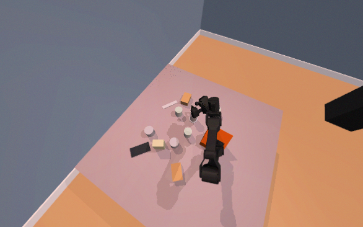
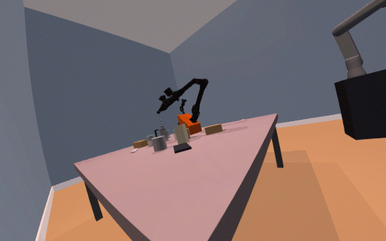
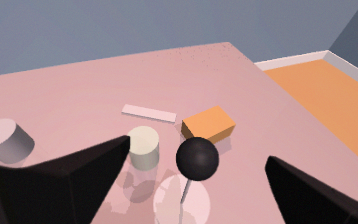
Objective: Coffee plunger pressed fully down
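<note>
Now: gripper tip 14 cm above the coffee press, 1 cm to the left of it and 1 cm short of it. Also, from my gripper tip: black plate: 45 cm to the left, 26 cm below, 24 cm ahead; then white flat strip: 26 cm below, 26 cm ahead, 2 cm to the right.
</note>
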